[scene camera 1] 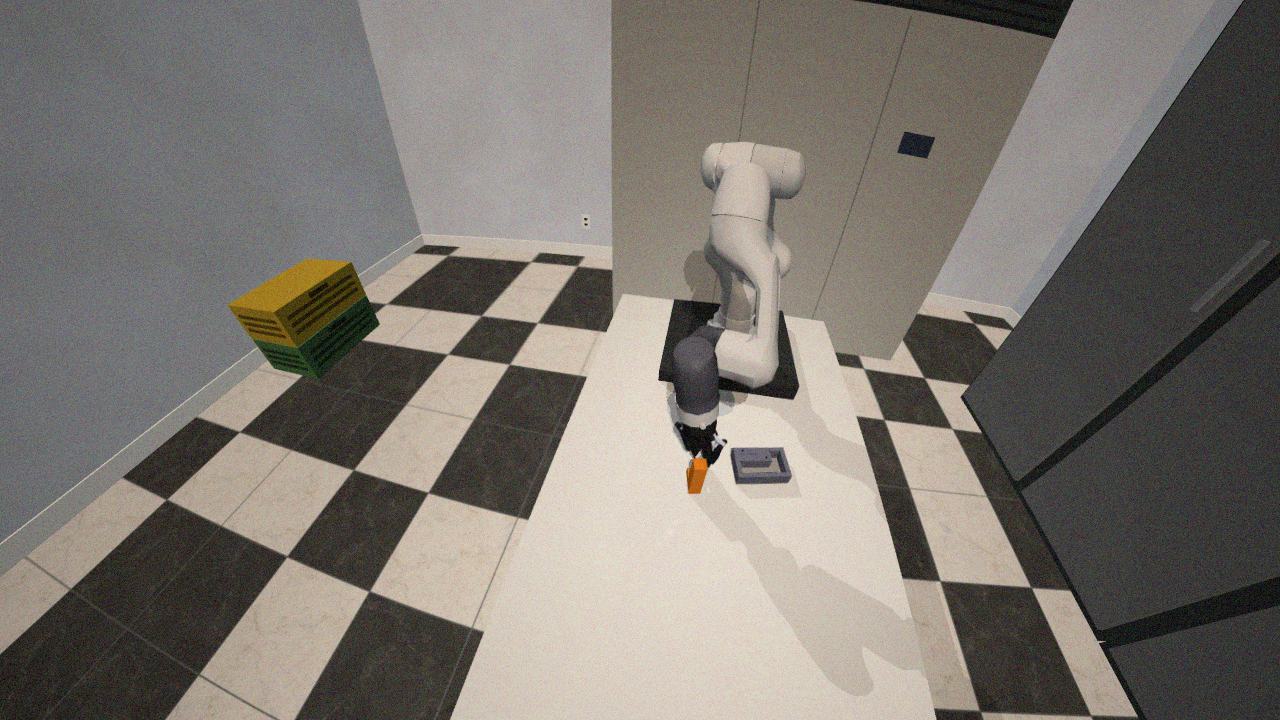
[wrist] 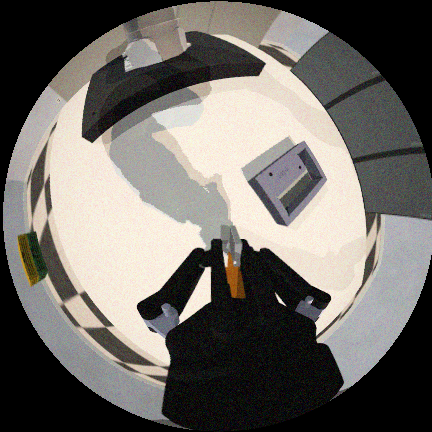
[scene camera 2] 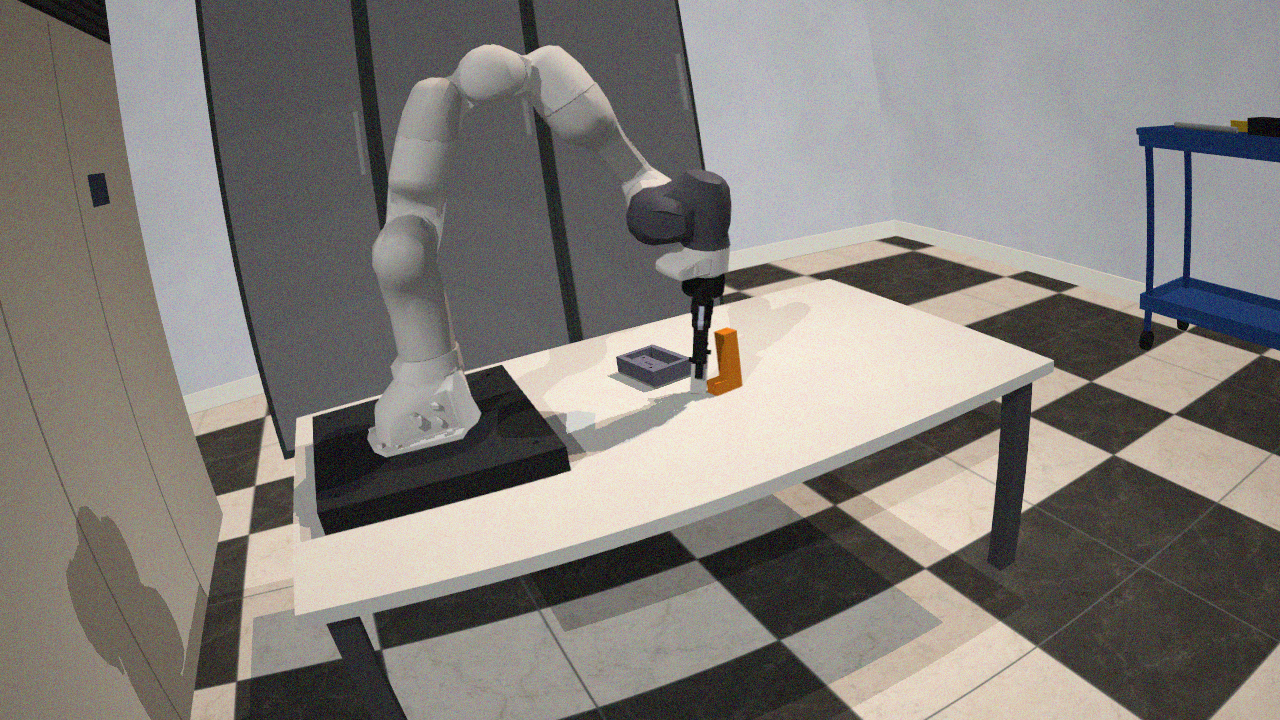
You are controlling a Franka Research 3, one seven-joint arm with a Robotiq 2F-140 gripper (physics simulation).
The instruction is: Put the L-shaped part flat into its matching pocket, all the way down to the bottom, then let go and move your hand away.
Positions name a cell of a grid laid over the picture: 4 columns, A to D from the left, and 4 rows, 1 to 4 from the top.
Labels:
my gripper: scene camera 1 C3; wrist C3; scene camera 2 C3

